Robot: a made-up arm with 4 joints. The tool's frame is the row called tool. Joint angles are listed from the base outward.
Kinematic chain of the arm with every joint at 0, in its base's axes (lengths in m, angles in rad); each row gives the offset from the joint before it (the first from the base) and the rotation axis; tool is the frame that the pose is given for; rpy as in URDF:
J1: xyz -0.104 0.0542 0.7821 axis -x
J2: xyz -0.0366 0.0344 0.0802 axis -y
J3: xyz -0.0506 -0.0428 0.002 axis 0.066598 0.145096 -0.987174
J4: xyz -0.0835 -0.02 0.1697 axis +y
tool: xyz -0.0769 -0.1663 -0.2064 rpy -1.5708 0 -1.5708
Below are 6 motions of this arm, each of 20 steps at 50 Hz.
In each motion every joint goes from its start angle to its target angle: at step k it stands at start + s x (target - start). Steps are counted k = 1, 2, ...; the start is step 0. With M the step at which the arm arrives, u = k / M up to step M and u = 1 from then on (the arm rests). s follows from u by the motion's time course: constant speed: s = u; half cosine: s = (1 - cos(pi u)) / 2; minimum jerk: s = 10 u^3 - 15 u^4 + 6 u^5.
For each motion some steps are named. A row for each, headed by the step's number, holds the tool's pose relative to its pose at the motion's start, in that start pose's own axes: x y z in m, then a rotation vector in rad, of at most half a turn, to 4 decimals.
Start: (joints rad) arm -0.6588 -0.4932 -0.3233 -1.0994
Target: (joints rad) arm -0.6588 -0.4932 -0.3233 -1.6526
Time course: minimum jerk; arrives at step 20
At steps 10, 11, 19, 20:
10: 0.0000 0.0132 0.0593 0.2766 0.0000 0.0000
11: 0.0000 0.0138 0.0706 0.3281 0.0000 0.0000
19: 0.0000 0.0096 0.1198 0.5526 0.0000 0.0000
20: 0.0000 0.0096 0.1199 0.5532 0.0000 0.0000

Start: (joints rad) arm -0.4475 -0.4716 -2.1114 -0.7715
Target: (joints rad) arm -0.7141 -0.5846 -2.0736 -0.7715
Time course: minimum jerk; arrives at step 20
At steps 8, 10, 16, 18, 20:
8: -0.0035 -0.0057 -0.0007 0.0886 -0.0062 -0.0006
10: -0.0055 -0.0088 -0.0013 0.1394 -0.0102 0.0005
16: -0.0103 -0.0154 -0.0033 0.2615 -0.0213 0.0078
18: -0.0109 -0.0160 -0.0035 0.2750 -0.0227 0.0090
20: -0.0110 -0.0161 -0.0036 0.2774 -0.0229 0.0093

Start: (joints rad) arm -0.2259 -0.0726 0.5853 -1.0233
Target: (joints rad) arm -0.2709 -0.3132 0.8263 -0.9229
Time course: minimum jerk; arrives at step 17
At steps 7, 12, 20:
7: 0.0043 -0.0192 -0.0097 -0.1208 0.0195 -0.0858
12: 0.0064 -0.0519 -0.0180 -0.2959 0.0439 -0.2189
20: 0.0059 -0.0625 -0.0189 -0.3481 0.0501 -0.2608

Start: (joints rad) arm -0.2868 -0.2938 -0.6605 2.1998
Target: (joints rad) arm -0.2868 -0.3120 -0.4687 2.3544
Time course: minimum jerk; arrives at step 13
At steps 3, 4, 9, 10, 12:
3: -0.0025 0.0006 -0.0020 -0.0166 -0.0111 0.0116
4: -0.0051 0.0011 -0.0042 -0.0342 -0.0229 0.0238
9: -0.0224 0.0024 -0.0207 -0.1632 -0.1144 0.1084
10: -0.0245 0.0023 -0.0230 -0.1808 -0.1275 0.1193
12: -0.0263 0.0020 -0.0251 -0.1966 -0.1394 0.1290

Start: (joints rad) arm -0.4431 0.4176 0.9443 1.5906
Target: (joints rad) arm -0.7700 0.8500 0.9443 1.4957
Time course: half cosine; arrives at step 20
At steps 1, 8, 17, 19, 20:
1: 0.0008 0.0000 0.0009 0.0007 -0.0033 0.0003
8: 0.0374 0.0029 0.0550 0.0411 -0.1852 0.0263
17: 0.0589 0.0190 0.1616 0.1248 -0.4951 0.1232
19: 0.0582 0.0207 0.1703 0.1322 -0.5191 0.1337
20: 0.0581 0.0210 0.1714 0.1332 -0.5222 0.1351

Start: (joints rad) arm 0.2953 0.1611 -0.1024 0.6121
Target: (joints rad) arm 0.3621 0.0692 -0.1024 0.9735
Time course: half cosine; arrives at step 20
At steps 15, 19, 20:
15: -0.0079 -0.0710 -0.0702 -0.3921 0.0277 -0.0408
19: -0.0101 -0.0851 -0.0796 -0.4565 0.0339 -0.0465
20: -0.0102 -0.0857 -0.0800 -0.4593 0.0342 -0.0467

